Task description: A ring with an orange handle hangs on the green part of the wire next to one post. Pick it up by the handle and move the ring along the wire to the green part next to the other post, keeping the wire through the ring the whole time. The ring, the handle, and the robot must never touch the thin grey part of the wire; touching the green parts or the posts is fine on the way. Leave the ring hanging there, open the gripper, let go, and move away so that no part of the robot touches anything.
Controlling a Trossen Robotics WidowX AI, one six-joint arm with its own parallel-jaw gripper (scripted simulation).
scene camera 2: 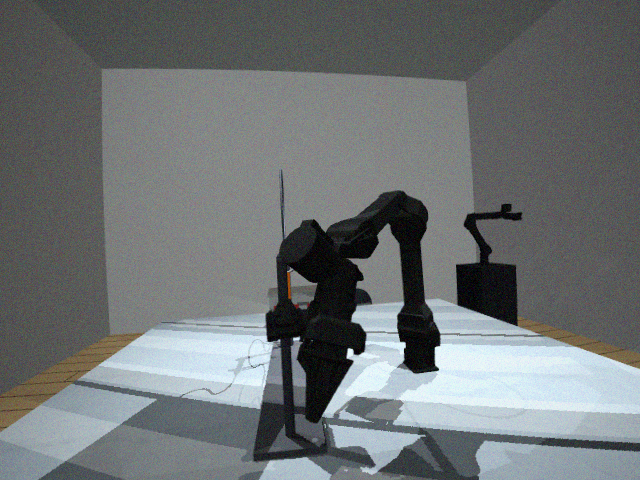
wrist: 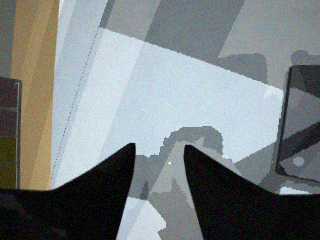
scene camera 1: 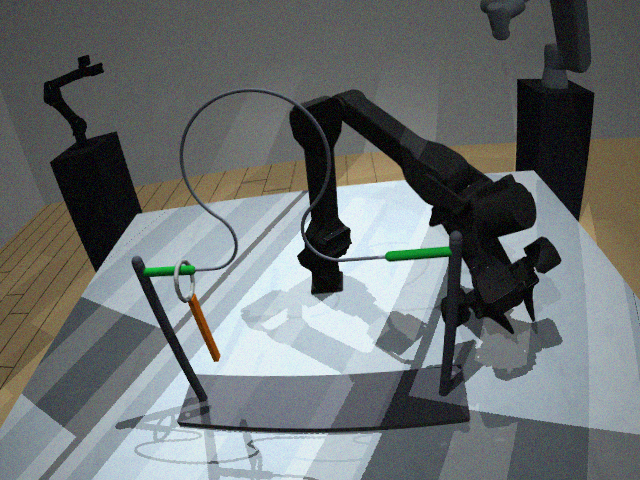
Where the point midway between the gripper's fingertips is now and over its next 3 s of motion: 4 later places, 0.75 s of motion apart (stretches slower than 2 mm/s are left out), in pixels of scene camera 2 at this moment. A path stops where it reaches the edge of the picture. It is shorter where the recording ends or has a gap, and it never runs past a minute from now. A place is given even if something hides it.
My gripper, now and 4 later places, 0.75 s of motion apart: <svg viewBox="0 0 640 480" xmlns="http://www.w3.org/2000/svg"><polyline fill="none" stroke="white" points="311,421 322,397 298,359 300,329 321,321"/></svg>
